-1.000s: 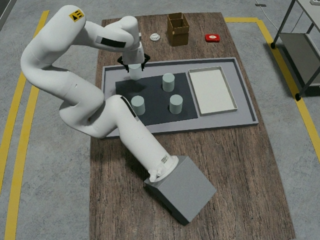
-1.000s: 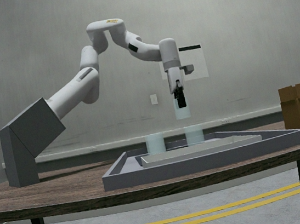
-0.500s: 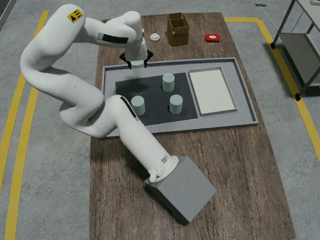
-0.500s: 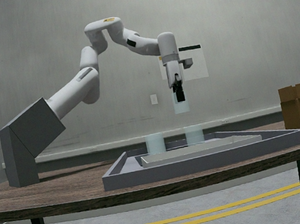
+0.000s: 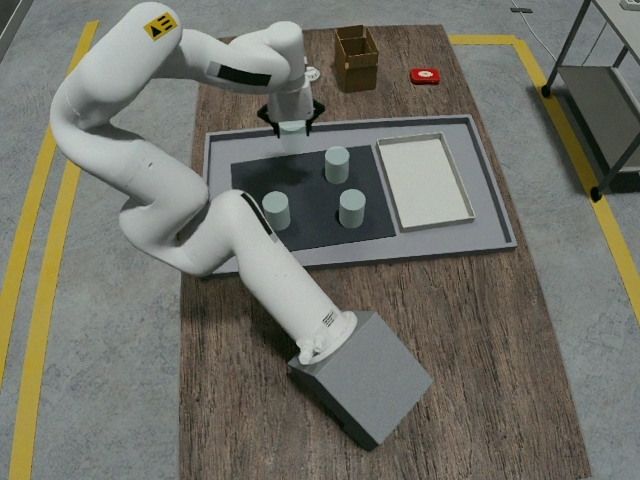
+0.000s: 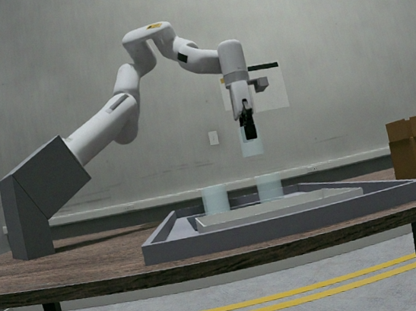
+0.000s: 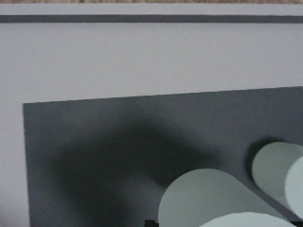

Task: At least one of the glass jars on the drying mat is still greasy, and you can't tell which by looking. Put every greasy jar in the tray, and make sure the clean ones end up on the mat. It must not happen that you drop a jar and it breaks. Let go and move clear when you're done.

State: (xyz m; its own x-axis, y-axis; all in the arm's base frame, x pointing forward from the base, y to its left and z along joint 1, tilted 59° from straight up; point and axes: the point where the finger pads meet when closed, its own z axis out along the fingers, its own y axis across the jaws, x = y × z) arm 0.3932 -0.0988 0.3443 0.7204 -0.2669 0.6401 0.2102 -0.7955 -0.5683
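Right now the white tray is 60 mm ahead of my hand, 340 mm to the right of it and 200 mm below it. From my hand the other things lie so: small white round object (430 mm ahead, 60 mm to the left, 200 mm below); grey base (150 mm to the right, 210 mm below); dark drying mat (50 mm behind, 40 mm to the right, 210 mm below).
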